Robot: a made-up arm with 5 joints. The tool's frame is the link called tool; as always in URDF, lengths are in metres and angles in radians. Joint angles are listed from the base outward. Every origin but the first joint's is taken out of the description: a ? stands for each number. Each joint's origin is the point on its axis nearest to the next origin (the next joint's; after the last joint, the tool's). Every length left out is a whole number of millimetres.
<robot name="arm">
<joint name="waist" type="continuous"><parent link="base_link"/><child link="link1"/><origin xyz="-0.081 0.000 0.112"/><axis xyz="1 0 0"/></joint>
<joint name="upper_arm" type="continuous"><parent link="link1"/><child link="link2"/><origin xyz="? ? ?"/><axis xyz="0 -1 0"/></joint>
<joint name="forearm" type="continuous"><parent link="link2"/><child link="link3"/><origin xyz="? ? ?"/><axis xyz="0 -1 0"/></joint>
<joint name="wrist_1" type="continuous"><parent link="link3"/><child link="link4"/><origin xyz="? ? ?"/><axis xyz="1 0 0"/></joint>
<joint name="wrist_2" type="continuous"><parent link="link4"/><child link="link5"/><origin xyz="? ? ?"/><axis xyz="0 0 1"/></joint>
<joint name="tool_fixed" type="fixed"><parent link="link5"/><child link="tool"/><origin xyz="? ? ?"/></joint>
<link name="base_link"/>
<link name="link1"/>
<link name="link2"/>
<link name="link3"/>
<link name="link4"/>
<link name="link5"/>
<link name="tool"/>
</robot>
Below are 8 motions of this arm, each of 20 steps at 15 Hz.
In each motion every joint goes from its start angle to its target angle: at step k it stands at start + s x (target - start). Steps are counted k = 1, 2, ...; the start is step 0. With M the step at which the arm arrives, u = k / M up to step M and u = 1 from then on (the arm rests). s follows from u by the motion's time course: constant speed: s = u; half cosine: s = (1 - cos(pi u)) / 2; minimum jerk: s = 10 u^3 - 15 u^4 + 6 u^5.
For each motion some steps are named. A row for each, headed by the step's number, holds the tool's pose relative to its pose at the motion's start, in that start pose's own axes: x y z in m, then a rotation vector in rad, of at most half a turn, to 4 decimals.
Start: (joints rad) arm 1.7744 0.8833 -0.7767 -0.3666 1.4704
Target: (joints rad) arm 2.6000 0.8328 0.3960 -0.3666 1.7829
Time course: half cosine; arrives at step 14
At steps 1, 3, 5, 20:
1: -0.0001 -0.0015 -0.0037 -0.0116 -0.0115 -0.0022
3: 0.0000 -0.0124 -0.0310 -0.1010 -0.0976 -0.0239
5: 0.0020 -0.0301 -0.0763 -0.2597 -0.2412 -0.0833
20: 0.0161 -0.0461 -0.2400 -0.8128 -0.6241 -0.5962

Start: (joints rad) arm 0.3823 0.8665 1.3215 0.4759 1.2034
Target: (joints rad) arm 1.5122 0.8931 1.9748 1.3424 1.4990
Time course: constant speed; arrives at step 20
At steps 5, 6, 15, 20:
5: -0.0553 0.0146 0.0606 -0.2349 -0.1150 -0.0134
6: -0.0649 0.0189 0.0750 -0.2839 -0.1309 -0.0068
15: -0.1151 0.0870 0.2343 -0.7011 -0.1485 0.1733
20: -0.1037 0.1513 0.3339 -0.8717 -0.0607 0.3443

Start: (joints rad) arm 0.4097 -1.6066 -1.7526 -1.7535 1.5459
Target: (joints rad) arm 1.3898 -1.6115 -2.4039 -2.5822 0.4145
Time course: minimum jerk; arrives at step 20
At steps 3, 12, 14, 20:
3: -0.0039 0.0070 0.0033 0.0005 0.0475 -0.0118
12: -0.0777 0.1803 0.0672 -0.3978 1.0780 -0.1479
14: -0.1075 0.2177 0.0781 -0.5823 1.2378 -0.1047
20: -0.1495 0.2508 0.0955 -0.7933 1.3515 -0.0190

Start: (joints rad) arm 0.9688 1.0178 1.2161 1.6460 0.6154
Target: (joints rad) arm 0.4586 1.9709 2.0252 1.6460 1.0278
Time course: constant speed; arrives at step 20
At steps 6, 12, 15, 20:
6: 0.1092 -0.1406 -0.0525 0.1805 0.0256 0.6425
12: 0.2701 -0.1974 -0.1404 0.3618 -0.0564 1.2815
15: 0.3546 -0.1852 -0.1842 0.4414 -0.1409 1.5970
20: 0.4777 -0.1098 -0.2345 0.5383 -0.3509 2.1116

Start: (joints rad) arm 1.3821 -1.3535 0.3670 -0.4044 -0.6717
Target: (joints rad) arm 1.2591 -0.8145 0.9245 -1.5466 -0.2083
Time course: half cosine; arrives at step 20
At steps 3, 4, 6, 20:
3: 0.0097 0.0029 -0.0154 -0.0205 -0.0815 -0.0049
4: 0.0182 0.0050 -0.0263 -0.0381 -0.1416 -0.0107
6: 0.0457 0.0098 -0.0525 -0.0944 -0.2978 -0.0352
20: 0.3013 -0.0304 -0.0562 -0.7458 -0.9985 -0.5981

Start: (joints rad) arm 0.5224 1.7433 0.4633 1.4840 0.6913
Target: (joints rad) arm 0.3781 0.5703 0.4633 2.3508 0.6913
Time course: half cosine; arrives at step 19
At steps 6, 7, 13, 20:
6: -0.0317 0.0345 -0.0166 0.1790 -0.1147 -0.2665
7: -0.0391 0.0477 -0.0209 0.2278 -0.1575 -0.3533
13: -0.0495 0.1436 -0.0365 0.4224 -0.4987 -0.9237
20: -0.0312 0.1858 -0.0376 0.4255 -0.6916 -1.1870

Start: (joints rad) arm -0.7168 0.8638 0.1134 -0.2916 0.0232
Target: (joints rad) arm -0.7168 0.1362 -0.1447 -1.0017 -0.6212
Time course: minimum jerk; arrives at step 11
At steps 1, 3, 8, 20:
1: -0.0008 0.0008 0.0001 -0.0045 0.0063 -0.0023
3: -0.0153 0.0145 0.0018 -0.0936 0.1183 -0.0408
8: -0.1324 0.0473 0.0018 -0.7354 0.5418 -0.0285
20: -0.1583 0.0400 0.0059 -0.8436 0.5653 0.0185

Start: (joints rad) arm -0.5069 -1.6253 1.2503 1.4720 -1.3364
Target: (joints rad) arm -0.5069 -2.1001 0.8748 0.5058 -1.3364
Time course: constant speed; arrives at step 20
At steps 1, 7, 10, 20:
1: 0.0037 0.0036 -0.0137 -0.0163 -0.0458 -0.0422
7: 0.0403 0.0126 -0.0942 -0.1549 -0.3081 -0.2884
10: 0.0650 0.0061 -0.1320 -0.2499 -0.4295 -0.4046
20: 0.1430 -0.0803 -0.2321 -0.6821 -0.7681 -0.7373

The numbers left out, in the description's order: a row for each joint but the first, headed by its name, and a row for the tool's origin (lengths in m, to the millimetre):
upper_arm: 0.000 -0.219 0.096
forearm: 0.110 0.000 0.032
wrist_1: 0.054 0.000 -0.119
wrist_2: 0.000 0.067 -0.001
tool: -0.214 0.013 0.000

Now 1 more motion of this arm.
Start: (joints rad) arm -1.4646 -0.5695 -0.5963 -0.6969 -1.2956
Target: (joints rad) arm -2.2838 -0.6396 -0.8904 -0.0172 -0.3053
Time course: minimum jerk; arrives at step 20
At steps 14, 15, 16, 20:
14: 0.0142 -0.1721 0.2003 -0.1774 0.6246 0.3040
15: 0.0159 -0.1782 0.2146 -0.1592 0.6682 0.3069
16: 0.0171 -0.1825 0.2251 -0.1426 0.7000 0.3074
20: 0.0183 -0.1877 0.2381 -0.1182 0.7382 0.3062

